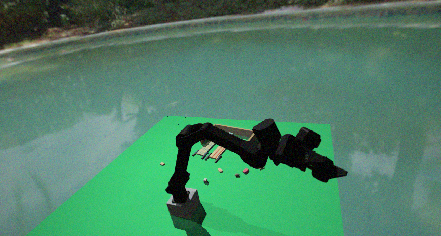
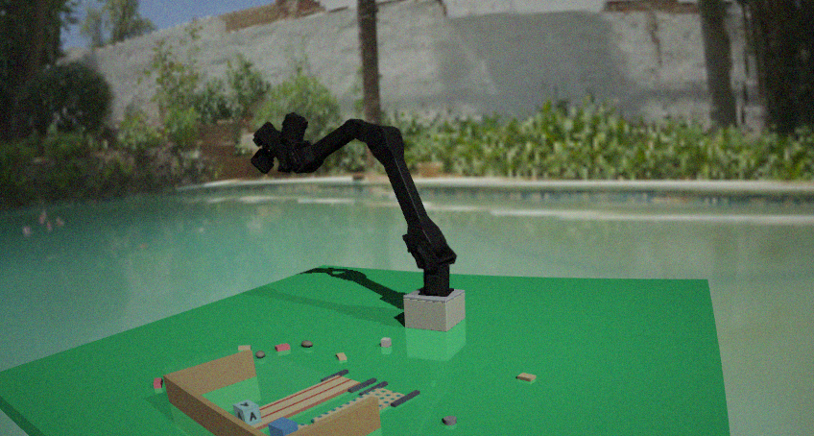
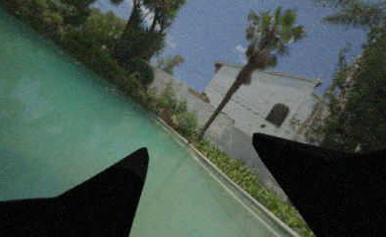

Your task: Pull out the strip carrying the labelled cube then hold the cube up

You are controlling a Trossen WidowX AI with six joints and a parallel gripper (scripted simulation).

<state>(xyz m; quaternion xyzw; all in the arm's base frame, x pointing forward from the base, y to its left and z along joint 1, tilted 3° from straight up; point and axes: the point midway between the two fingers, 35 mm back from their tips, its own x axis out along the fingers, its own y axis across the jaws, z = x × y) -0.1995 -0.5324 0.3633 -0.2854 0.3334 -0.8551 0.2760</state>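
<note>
Now: gripper tip 71 cm short of the dotted strip, 55 cm to the right of it and 45 cm above it.
</note>
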